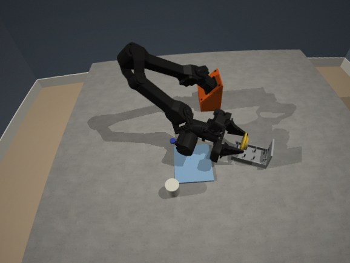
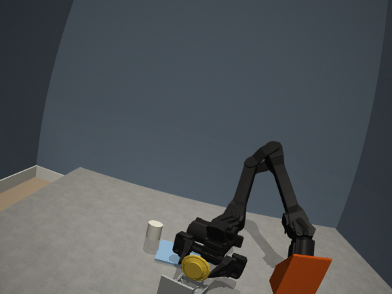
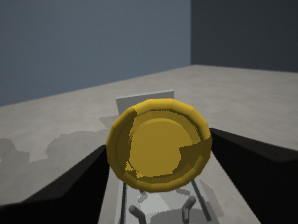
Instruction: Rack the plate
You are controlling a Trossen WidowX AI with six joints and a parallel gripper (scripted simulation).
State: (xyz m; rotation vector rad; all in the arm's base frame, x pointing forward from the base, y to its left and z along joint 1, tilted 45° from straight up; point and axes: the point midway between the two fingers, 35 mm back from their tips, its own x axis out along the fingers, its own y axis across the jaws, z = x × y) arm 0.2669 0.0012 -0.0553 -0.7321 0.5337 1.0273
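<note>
Right now the grey dish rack is 10 mm ahead of my gripper tip, 30 mm to the left of it and 50 mm below it. Round my gripper tip: yellow plate (10 mm to the right); blue spoon (90 mm behind, 220 mm to the right, 70 mm below); light blue mat (10 mm ahead, 180 mm to the right, 70 mm below).
</note>
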